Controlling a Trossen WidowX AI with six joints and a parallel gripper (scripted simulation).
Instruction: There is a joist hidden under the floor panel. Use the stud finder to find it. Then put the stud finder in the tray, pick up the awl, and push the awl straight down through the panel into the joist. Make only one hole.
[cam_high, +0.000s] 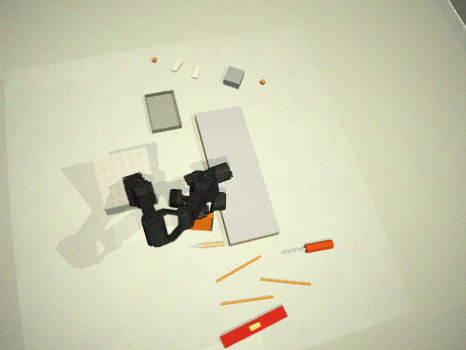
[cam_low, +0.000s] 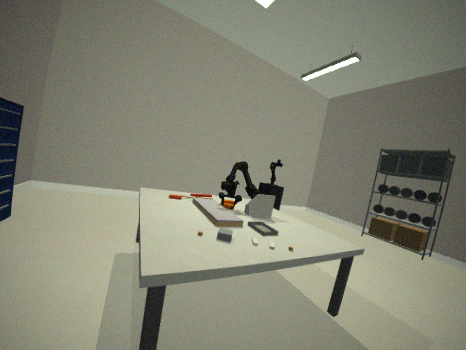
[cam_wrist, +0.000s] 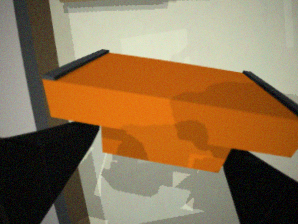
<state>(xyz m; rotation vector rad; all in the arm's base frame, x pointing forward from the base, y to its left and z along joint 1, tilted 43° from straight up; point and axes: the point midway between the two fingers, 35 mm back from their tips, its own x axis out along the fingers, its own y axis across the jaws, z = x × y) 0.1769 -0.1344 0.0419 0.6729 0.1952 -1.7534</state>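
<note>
Right now the orange stud finder is 2 cm behind my gripper tip and 1 cm below it. Also, from my gripper tip: awl (1 cm behind, 11 cm to the right, 2 cm below); then red level (6 cm ahead, 42 cm to the right, 1 cm below); then small light (3 cm behind, 2 cm to the left, 1 cm below).
</note>
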